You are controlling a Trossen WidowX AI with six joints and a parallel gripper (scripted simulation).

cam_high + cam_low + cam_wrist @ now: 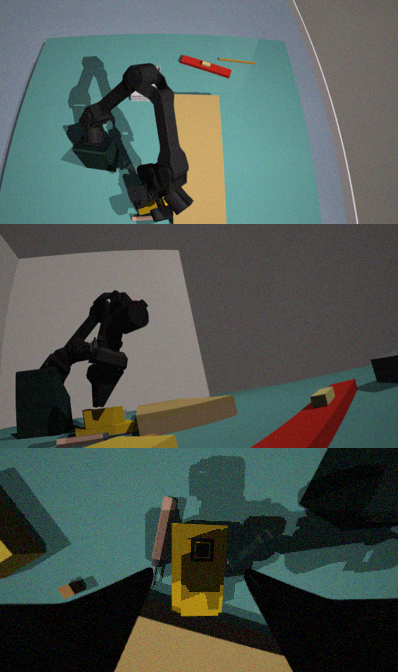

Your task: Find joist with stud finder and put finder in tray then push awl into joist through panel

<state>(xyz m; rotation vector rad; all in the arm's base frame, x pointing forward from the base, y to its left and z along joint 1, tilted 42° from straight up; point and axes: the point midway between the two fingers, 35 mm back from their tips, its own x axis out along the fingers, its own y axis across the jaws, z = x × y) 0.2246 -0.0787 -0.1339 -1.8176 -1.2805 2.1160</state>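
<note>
The stud finder lies 20 mm below my gripper tip and 10 mm behind it. The rest, counted from my gripper tip: square indicator (20 mm behind, 10 mm to the right); then awl (50 mm to the right, 50 mm below, 10 mm ahead); then tray (500 mm to the left, 110 mm behind, 50 mm below).
</note>
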